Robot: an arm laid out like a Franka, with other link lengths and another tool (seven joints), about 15 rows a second.
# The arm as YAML. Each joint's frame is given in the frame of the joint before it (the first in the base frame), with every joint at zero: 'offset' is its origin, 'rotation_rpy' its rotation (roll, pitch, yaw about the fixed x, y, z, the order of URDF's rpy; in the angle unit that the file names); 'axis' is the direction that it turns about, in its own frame. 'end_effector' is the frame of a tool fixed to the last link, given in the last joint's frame.
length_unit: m
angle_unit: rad
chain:
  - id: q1
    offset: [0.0, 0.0, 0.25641]
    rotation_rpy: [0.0, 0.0, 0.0]
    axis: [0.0, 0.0, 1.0]
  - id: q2
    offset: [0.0, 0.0, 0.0]
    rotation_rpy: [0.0, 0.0, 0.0]
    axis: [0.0, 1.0, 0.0]
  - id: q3
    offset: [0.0, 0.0, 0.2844]
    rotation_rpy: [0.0, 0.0, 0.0]
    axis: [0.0, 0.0, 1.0]
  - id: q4
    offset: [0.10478, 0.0, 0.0]
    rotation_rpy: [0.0, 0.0, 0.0]
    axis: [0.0, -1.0, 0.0]
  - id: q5
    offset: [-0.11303, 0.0, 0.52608]
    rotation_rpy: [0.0, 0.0, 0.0]
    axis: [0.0, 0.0, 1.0]
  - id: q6
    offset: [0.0, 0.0, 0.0]
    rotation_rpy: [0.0, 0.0, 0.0]
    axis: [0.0, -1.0, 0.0]
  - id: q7
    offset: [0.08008, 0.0, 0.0]
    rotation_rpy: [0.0, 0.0, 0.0]
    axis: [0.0, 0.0, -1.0]
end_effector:
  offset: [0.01, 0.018, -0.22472]
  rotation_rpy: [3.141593, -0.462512, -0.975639]
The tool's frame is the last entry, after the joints.
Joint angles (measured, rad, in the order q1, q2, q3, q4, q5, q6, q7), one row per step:
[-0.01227, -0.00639, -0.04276, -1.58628, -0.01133, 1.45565, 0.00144]
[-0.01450, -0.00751, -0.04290, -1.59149, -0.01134, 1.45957, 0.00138]
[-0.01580, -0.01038, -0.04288, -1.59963, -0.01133, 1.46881, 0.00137]
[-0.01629, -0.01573, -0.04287, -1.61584, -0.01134, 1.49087, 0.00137]
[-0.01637, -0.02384, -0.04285, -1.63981, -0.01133, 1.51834, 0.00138]
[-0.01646, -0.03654, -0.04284, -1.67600, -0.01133, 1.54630, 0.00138]
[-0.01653, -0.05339, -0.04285, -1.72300, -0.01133, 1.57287, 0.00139]
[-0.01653, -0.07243, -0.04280, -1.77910, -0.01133, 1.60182, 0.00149]
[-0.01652, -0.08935, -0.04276, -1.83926, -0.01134, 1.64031, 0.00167]
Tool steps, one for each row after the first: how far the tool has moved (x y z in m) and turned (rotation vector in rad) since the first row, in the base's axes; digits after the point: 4 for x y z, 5 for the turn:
[0.0000, -0.0016, -0.0021, 0.00006, 0.00017, -0.00227]
[0.0006, -0.0026, -0.0043, -0.00003, -0.00380, -0.00343]
[0.0028, -0.0031, -0.0088, -0.00045, -0.01499, -0.00366]
[0.0047, -0.0032, -0.0156, -0.00075, -0.02659, -0.00343]
[0.0040, -0.0033, -0.0266, -0.00044, -0.03107, -0.00318]
[0.0004, -0.0031, -0.0414, 0.00052, -0.02753, -0.00295]
[-0.0052, -0.0027, -0.0601, 0.00183, -0.01946, -0.00262]
[-0.0099, -0.0023, -0.0823, 0.00286, -0.01475, -0.00226]

